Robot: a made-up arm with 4 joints.
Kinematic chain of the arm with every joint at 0, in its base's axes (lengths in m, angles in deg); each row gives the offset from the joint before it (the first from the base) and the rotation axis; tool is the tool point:
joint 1: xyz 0 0 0.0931 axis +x
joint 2: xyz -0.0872 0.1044 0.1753 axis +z
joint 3: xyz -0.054 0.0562 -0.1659 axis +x
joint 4: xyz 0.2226 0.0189 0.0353 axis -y
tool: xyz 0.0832 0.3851 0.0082
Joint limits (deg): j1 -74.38..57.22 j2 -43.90..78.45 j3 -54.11..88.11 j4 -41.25..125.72
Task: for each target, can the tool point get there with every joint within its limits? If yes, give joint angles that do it. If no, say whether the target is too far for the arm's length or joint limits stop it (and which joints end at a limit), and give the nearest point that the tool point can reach.
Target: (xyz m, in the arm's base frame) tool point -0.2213 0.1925 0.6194
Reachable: yes | joints 34.04 48.89 32.89 79.76
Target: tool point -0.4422 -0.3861 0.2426
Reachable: no: joint limits stop it (at a limit: joint 1, joint 2, joint 4) | nearest point -0.3394 -0.1551 0.5161 | short by 0.372 m
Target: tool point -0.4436 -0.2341 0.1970
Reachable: no: joint limits stop it (at a limit: joint 1, joint 2, joint 4) | nearest point -0.4190 -0.0890 0.4929 | short by 0.330 m
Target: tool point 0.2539 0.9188 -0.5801
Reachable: no: too far | nearest point 0.0778 0.4881 -0.2645 | short by 0.562 m
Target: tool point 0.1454 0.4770 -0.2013
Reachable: yes | joints -56.79 2.83 29.35 -5.89
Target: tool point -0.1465 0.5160 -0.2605
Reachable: yes | joints -38.29 32.85 -7.97 34.95
